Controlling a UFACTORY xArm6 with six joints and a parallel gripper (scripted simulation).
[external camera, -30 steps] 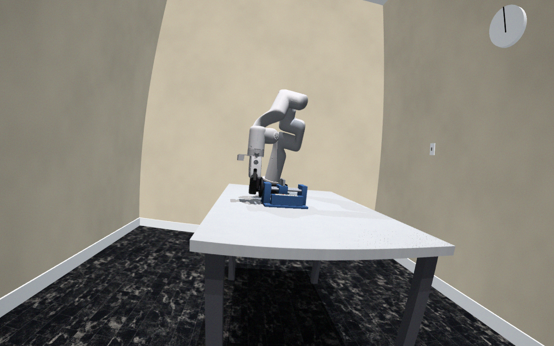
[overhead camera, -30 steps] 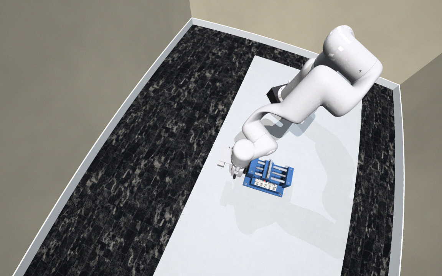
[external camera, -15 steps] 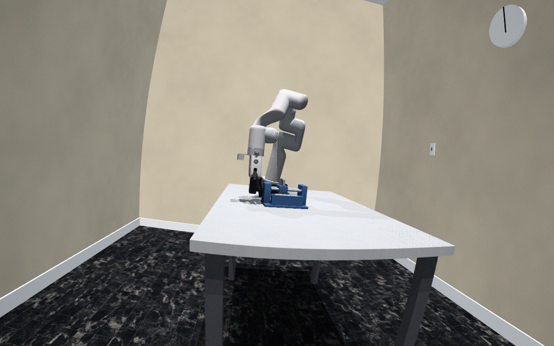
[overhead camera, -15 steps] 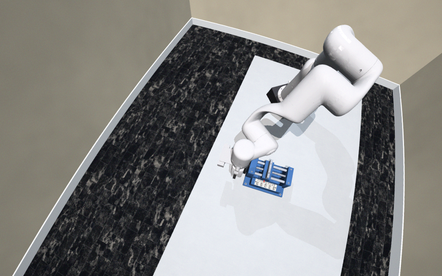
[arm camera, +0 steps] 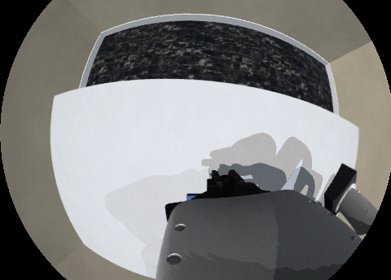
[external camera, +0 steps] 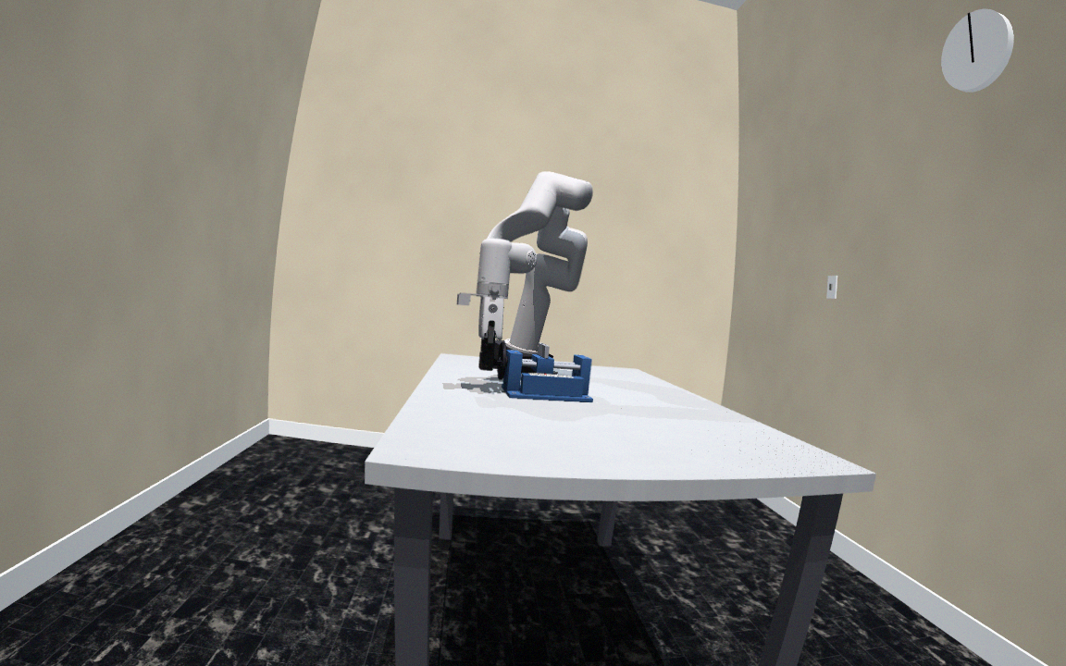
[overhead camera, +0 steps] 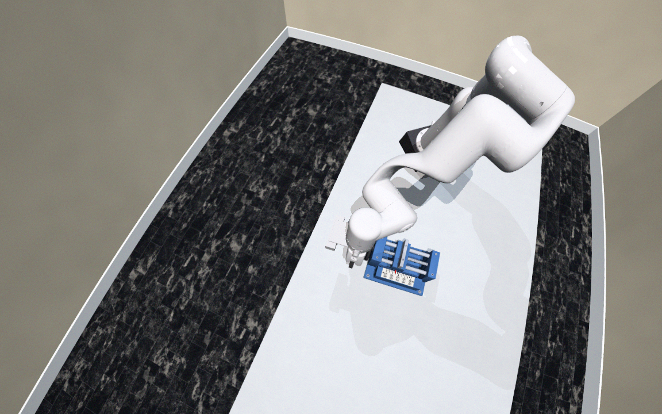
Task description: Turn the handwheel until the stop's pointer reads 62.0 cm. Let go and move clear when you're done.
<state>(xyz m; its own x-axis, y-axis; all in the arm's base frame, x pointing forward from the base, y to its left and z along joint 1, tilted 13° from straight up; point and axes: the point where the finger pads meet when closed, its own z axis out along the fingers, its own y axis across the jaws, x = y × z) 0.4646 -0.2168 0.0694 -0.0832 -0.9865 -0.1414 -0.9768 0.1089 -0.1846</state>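
Now: hand 14 cm to the right of the stop, 1 cm below it and 1 cm past it. Also, from my hand: handwheel 2 cm to the left, 1 cm behind.
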